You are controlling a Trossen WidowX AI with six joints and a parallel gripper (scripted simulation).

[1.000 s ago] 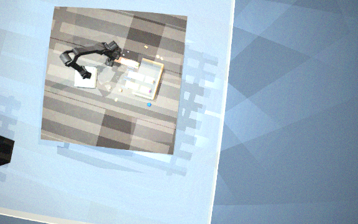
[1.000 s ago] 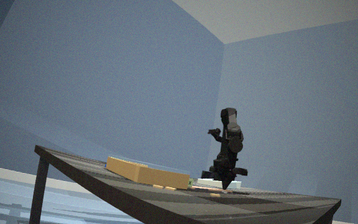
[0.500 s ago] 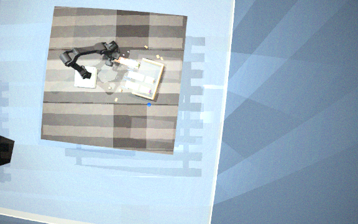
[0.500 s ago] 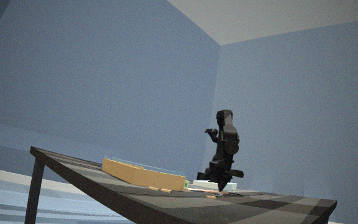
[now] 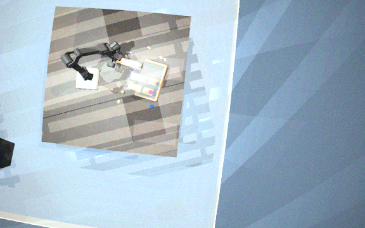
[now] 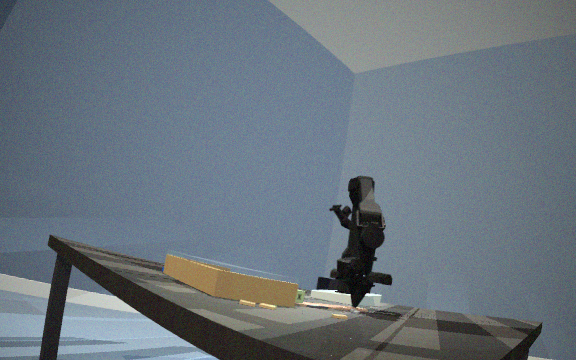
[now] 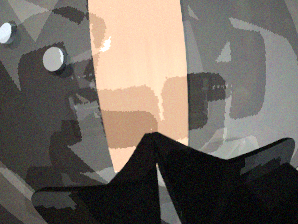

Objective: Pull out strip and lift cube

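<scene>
Right now my gripper tip is 10 cm short of the strip. Round my gripper tip: labelled cube: 21 cm ahead, 1 cm above; then blue dot: 42 cm ahead, 31 cm to the right.
</scene>
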